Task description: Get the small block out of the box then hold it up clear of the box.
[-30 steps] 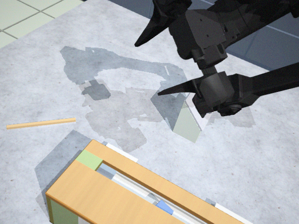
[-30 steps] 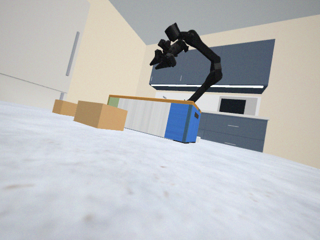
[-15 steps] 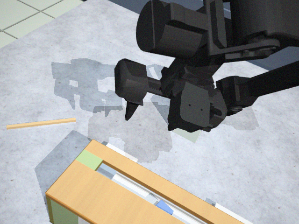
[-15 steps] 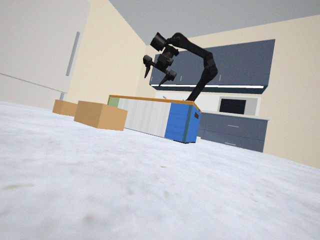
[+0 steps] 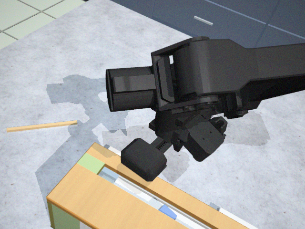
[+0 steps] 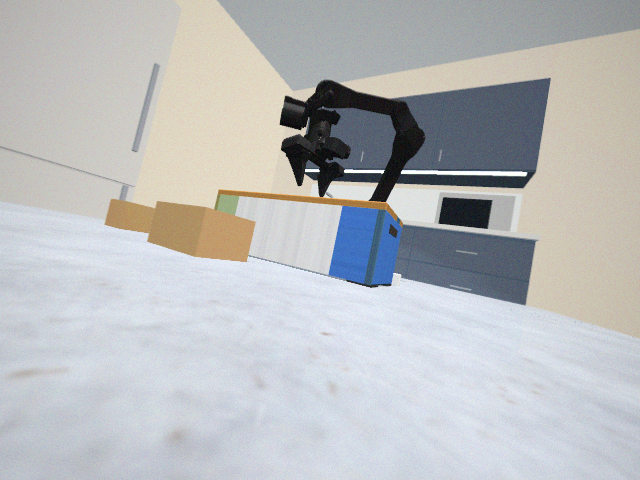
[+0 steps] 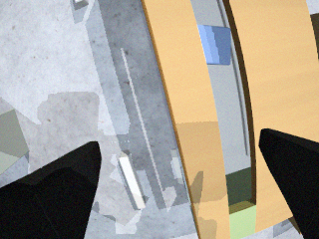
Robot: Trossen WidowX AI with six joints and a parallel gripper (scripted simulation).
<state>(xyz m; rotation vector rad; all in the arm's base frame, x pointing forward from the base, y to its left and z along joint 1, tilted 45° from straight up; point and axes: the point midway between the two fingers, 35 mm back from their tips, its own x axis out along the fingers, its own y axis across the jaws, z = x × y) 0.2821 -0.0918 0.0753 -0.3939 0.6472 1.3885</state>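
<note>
My gripper tip is now 3 cm short of the box, 4 cm to the right of it and 12 cm above it. Round my gripper tip: light-blue block: 5 cm ahead, 4 cm to the left, 9 cm below; thin wooden stick: 5 cm behind, 34 cm to the right, 18 cm below.
</note>
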